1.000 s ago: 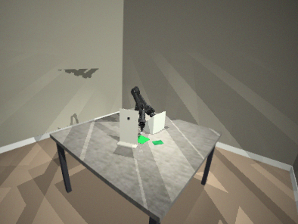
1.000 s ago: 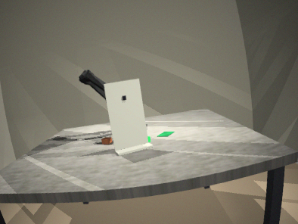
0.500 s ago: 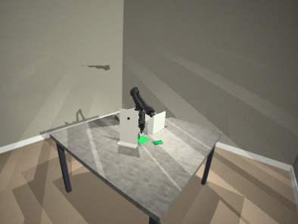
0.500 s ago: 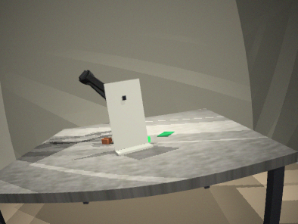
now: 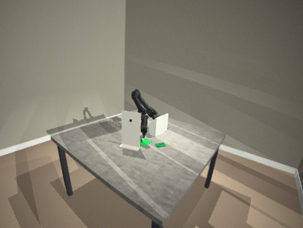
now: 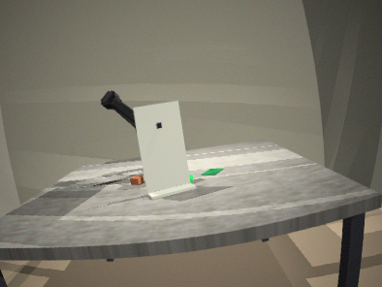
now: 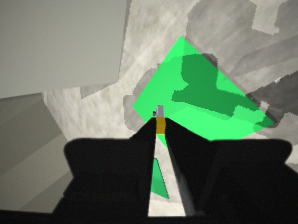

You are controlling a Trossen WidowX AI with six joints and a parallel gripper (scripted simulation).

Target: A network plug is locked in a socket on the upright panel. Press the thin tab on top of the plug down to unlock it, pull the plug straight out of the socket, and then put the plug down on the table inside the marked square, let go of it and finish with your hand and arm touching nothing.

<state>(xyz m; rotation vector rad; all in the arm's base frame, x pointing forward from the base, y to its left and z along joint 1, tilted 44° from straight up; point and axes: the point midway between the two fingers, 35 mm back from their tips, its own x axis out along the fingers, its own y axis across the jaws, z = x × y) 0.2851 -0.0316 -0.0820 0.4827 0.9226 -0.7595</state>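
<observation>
Now: the green marked square 10 mm behind my gripper tip and 40 mm below it. Also, from my gripper tip: upright white panel: 140 mm ahead, 40 mm to the right, 100 mm above; then yellow network plug: right at my gripper tip.
</observation>
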